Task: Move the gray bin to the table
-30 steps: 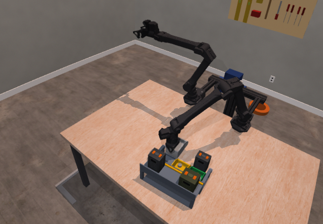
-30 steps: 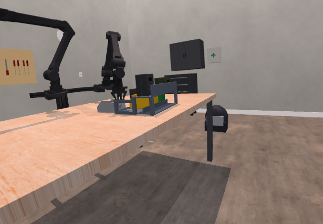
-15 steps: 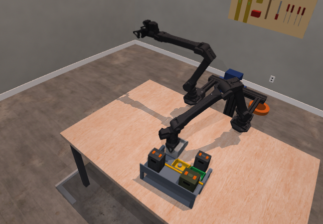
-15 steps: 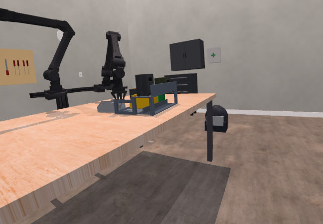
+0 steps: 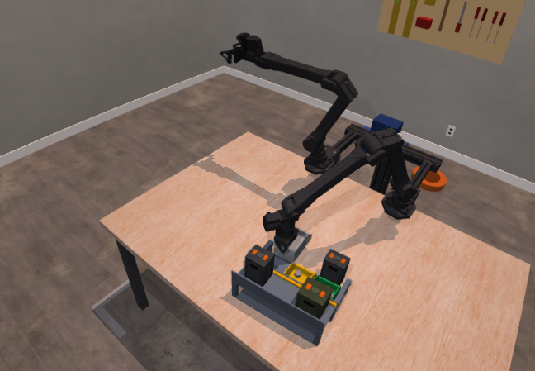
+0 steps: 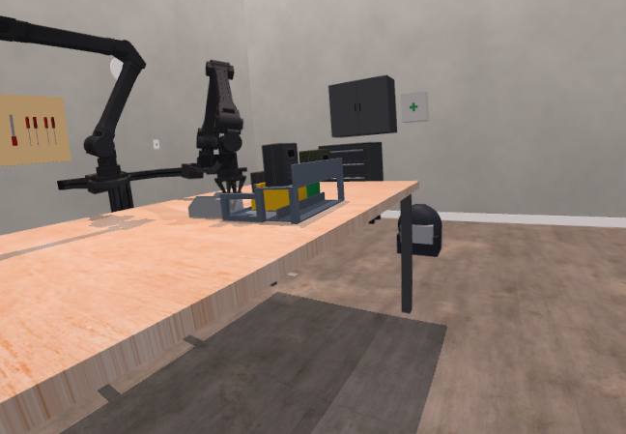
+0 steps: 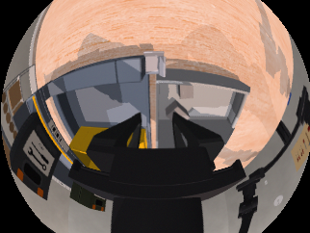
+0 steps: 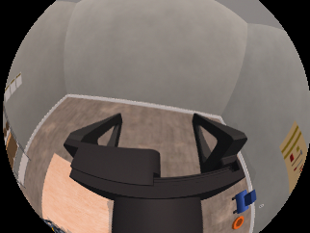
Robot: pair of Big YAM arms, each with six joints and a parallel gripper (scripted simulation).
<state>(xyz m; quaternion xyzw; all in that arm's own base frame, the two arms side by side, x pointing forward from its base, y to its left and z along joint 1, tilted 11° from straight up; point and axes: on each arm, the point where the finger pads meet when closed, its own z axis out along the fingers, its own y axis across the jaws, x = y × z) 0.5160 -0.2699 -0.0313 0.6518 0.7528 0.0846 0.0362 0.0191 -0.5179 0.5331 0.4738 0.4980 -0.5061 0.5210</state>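
My left hand is 8 cm past the gray open bin, 1 cm to the left of it and 3 cm above it. Also, from my left hand: yellow bin 9 cm ahead, 13 cm to the left, 2 cm below; then gray shelf 12 cm ahead, 14 cm to the left; then green bin 7 cm ahead, 24 cm to the left, 2 cm below.
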